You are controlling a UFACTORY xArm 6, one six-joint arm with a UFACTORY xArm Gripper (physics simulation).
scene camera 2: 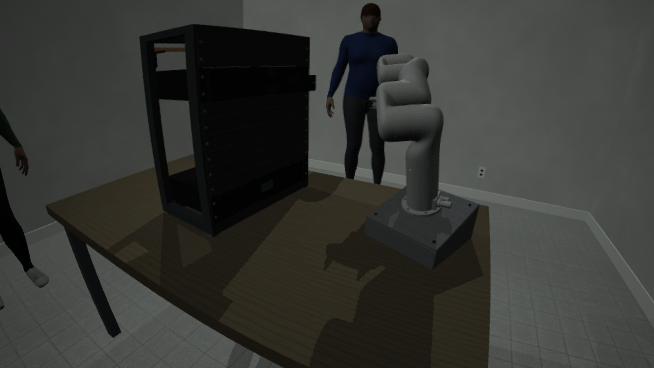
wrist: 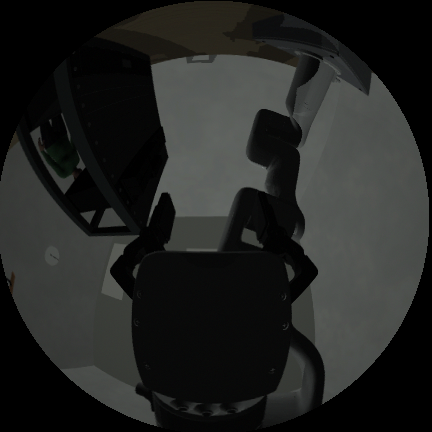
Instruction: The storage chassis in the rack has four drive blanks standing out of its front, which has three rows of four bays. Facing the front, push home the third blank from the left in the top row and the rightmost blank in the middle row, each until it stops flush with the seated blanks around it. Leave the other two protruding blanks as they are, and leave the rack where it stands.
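Where they show: gripper, between the fingertips: (scene camera 2: 375, 106) (wrist: 212, 200); arm's base, origin of its link: (scene camera 2: 421, 204) (wrist: 318, 59).
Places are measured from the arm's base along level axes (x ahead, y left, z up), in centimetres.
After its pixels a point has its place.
The dark rack (scene camera 2: 197, 125) {x 50.0, y 40.1, z 24.4 cm} (wrist: 90, 140) {x 50.3, y -9.4, z 18.0 cm} stands upright on the table; in the wrist view it shows upside down at the left. The black storage chassis (scene camera 2: 250, 85) {x 47.9, y 22.3, z 33.6 cm} (wrist: 142, 172) {x 45.1, y -2.9, z 32.3 cm} sits in its upper part. A small dark block (scene camera 2: 312, 82) {x 45.1, y -4.9, z 33.4 cm} sticks out past the rack's far edge at chassis height. The separate blanks and bays are too dark to tell apart. My gripper (scene camera 2: 369, 104) {x 28.5, y -23.1, z 24.9 cm} (wrist: 212, 200) {x 28.5, y -23.1, z 24.9 cm} is open and empty, apart from the rack. In the scene view the arm hides most of it; in the wrist view its left finger shows close beside the rack's outline.
The arm's grey base (scene camera 2: 400, 235) {x 1.3, y 14.0, z -4.3 cm} (wrist: 350, 70) stands on the wooden table (scene camera 2: 280, 250) {x 29.0, y 32.4, z -9.6 cm} (wrist: 200, 25) {x 27.1, y 15.4, z -9.6 cm}, on the rack's front side. The folded arm (scene camera 2: 407, 120) {x 3.9, y 11.8, z 26.8 cm} (wrist: 275, 135) {x 7.8, y 3.8, z 27.0 cm} rises above it. A person in blue (scene camera 2: 367, 65) stands behind the table, and one in green (wrist: 62, 157) beyond the rack.
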